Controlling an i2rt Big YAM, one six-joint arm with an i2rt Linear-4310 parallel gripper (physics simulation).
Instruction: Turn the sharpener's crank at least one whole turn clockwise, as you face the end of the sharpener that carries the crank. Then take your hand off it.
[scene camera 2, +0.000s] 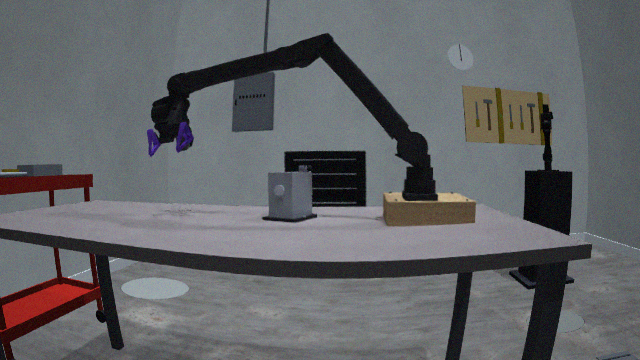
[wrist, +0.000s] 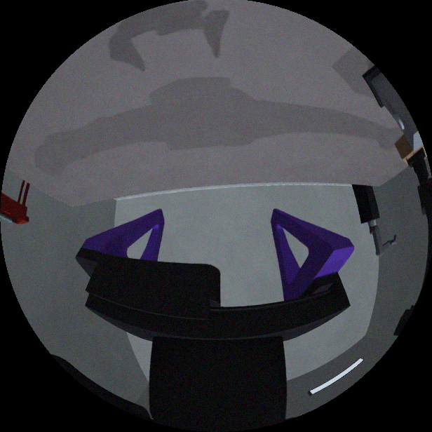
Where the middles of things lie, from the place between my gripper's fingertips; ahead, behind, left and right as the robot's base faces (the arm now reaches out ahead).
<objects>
Right now the sharpener (scene camera 2: 289, 193) is 320 mm behind my hand, 190 mm to the right of it and 110 mm below it.
</objects>
